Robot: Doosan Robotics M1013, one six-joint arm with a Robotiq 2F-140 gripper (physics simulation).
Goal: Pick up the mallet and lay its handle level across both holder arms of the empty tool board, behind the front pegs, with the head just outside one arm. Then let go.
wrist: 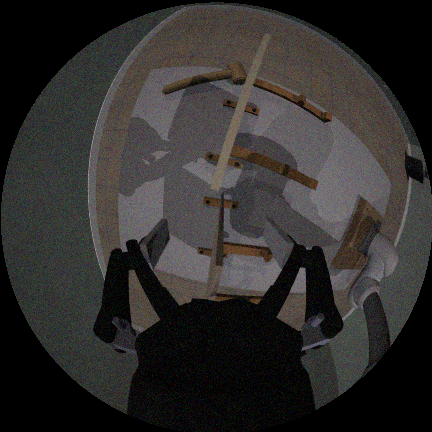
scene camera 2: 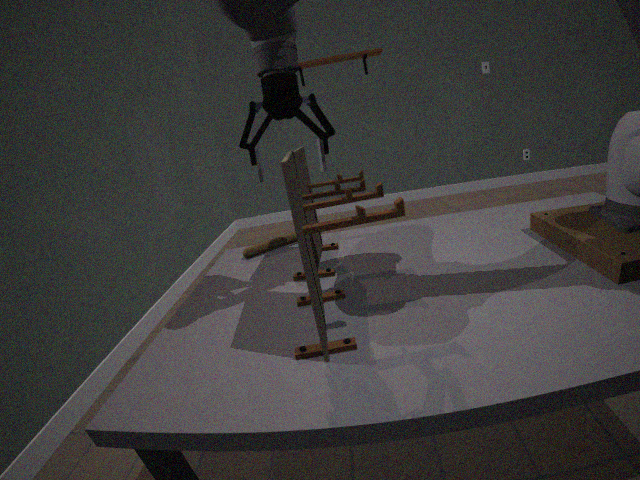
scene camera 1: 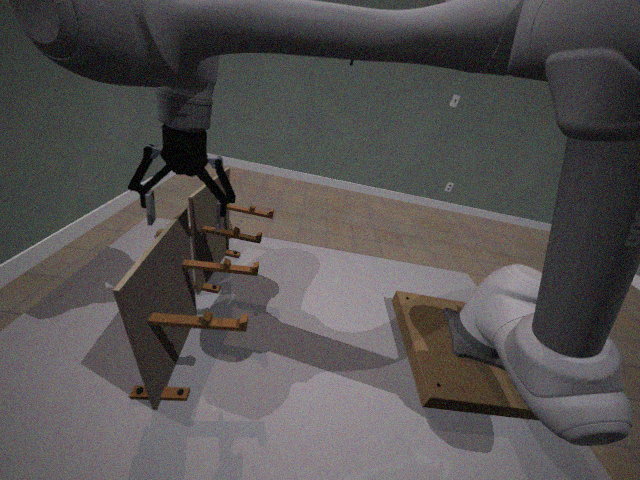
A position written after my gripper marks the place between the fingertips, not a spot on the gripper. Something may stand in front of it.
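Observation:
My gripper (scene camera 1: 186, 225), which I also find at (wrist: 215, 228) and at (scene camera 2: 293, 176), is open and holds nothing. There is a wooden mallet (wrist: 235, 71) resting on the table. I can see a tool board (scene camera 2: 303, 230), and a tool board (scene camera 1: 209, 246) as well.

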